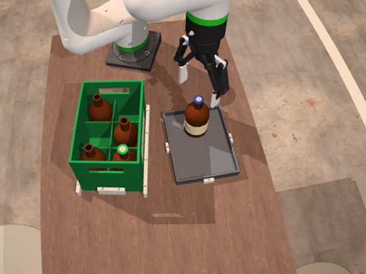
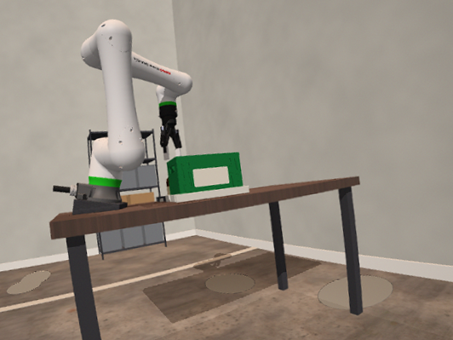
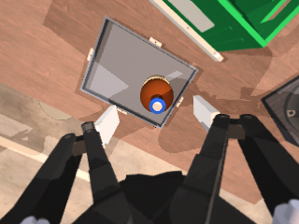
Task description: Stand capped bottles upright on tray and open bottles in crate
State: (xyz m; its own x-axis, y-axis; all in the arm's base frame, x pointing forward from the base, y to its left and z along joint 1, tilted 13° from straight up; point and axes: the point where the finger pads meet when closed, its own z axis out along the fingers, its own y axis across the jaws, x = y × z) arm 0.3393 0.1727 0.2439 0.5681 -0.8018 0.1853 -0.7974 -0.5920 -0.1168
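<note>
My hand is 22 cm to the left of the capped brown bottle, 13 cm above it and 12 cm short of it. Also, from my hand: green crate: 25 cm to the right, 14 cm below, 3 cm ahead; grey tray: 21 cm below, 5 cm ahead, 1 cm to the left.
</note>
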